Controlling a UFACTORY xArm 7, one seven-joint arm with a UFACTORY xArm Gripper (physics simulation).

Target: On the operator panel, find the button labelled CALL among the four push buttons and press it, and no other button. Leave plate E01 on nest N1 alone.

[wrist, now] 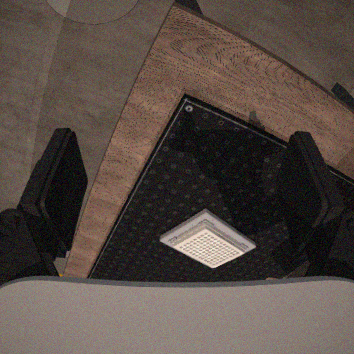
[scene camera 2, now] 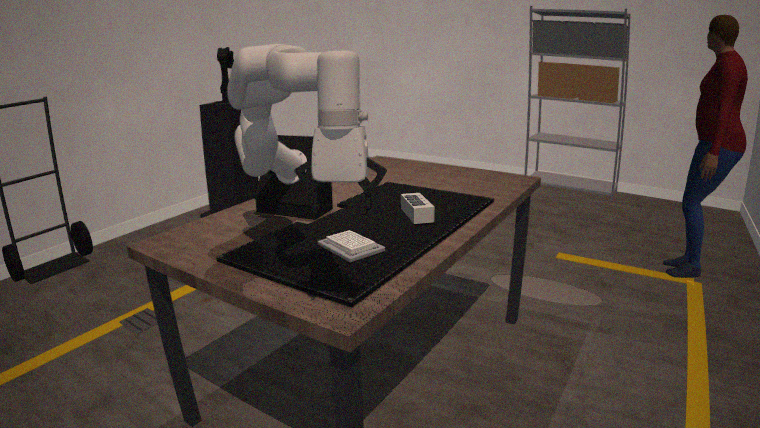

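Seen in the pictures: gripper, between the fingertips: [wrist: 182, 154] [scene camera 2: 341, 212]; arm's base, origin of its link: [scene camera 2: 291, 167].
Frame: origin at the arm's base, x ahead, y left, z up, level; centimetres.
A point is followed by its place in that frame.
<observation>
The operator panel [scene camera 2: 421, 213] @(x 48.1, y 0.1, z -11.5 cm) is a small white box with dark buttons on its top, on the black mat [scene camera 2: 462, 199] @(x 54.0, y 30.4, z -14.9 cm) [wrist: 150, 205] @(x 49.7, y -33.2, z -14.9 cm). Its labels are too small to read, so I cannot tell which button is CALL. The panel does not show in the wrist view. Plate E01 [scene camera 2: 352, 240] @(x 36.9, y -26.8, z -12.3 cm) [wrist: 209, 248] @(x 36.2, y -26.5, z -12.5 cm), pale with a grid of wells, sits on nest N1 [scene camera 2: 374, 252] @(x 44.2, y -28.3, z -14.2 cm) [wrist: 205, 215] @(x 40.1, y -34.7, z -13.7 cm), nearer the front of the mat. My gripper [scene camera 2: 340, 200] @(x 54.0, y -64.4, z 9.8 cm) [wrist: 182, 154] @(x 54.0, y -64.4, z 9.8 cm) is open and empty, pointing down above the mat, left of the panel in the scene view. One finger is mostly hidden there.
The mat lies on a wooden table [scene camera 2: 180, 239] @(x -20.0, y -39.2, z -16.2 cm) [wrist: 120, 145] @(x 57.0, y -43.8, z -16.2 cm). A black box [scene camera 2: 297, 199] @(x 5.4, y -5.8, z -9.7 cm) and a tall black cabinet [scene camera 2: 220, 159] stand behind the arm. A person [scene camera 2: 724, 101] in red stands at the right, beyond the table, near a shelf rack [scene camera 2: 620, 127].
</observation>
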